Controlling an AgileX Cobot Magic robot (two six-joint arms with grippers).
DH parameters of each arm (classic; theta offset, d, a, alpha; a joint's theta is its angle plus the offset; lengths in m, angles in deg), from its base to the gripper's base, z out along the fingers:
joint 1: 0 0.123 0 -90
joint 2: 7.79 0 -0.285 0
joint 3: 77.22 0 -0.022 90
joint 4: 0 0.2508 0 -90
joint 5: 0 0 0.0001 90
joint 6: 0 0.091 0 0
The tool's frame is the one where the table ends.
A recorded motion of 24 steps. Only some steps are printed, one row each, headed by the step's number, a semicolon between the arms.
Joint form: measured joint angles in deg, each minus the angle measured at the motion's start. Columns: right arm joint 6, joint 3, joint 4, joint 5, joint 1, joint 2; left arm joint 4, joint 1, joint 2, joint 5, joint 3, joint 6.
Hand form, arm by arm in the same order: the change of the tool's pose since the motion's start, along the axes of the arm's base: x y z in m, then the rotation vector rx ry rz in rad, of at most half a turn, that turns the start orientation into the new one. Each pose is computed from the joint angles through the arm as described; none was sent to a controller.
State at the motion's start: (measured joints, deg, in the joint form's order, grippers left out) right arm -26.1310 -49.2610 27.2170 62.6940 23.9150 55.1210; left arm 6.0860 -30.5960 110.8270 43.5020 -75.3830 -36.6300
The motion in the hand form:
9: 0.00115 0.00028 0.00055 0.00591 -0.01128 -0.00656; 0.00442 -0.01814 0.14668 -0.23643 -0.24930 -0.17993
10: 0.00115 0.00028 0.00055 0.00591 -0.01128 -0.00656; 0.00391 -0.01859 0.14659 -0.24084 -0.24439 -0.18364
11: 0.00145 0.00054 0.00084 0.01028 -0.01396 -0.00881; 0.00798 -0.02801 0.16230 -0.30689 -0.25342 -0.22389
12: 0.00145 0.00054 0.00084 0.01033 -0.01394 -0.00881; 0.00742 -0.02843 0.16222 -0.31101 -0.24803 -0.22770
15: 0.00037 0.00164 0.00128 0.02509 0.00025 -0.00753; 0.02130 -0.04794 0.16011 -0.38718 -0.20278 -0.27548
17: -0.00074 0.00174 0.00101 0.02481 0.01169 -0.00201; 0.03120 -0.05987 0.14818 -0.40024 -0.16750 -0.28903
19: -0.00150 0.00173 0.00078 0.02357 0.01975 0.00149; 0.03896 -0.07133 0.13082 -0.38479 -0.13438 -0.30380
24: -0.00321 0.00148 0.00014 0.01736 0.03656 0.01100; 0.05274 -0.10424 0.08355 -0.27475 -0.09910 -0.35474
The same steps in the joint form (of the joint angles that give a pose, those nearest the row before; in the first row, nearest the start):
9: 0.00 0.00 0.05 -0.82 0.00 0.00; -11.50 0.00 -8.52 7.95 -18.71 15.13
10: 0.00 0.00 0.05 -0.82 0.00 0.00; -12.01 0.00 -8.52 8.11 -18.71 15.48
11: 0.00 0.00 0.22 -1.09 0.00 0.00; -16.65 0.00 -7.03 9.86 -23.80 18.67
12: 0.00 0.00 0.23 -1.09 0.00 0.00; -17.13 0.00 -7.03 10.08 -23.80 18.98
15: 0.11 0.00 1.27 -0.70 0.00 0.00; -23.60 -0.13 -1.68 12.89 -30.91 22.39
17: 0.11 0.00 1.52 -0.01 0.00 0.00; -25.21 -0.49 2.14 14.05 -34.26 22.93
19: 0.14 0.00 1.63 0.48 0.00 0.00; -25.09 -1.21 5.69 14.69 -36.42 23.14
24: 0.15 0.00 1.68 1.64 0.00 0.00; -19.27 -4.50 14.77 15.37 -42.36 22.04

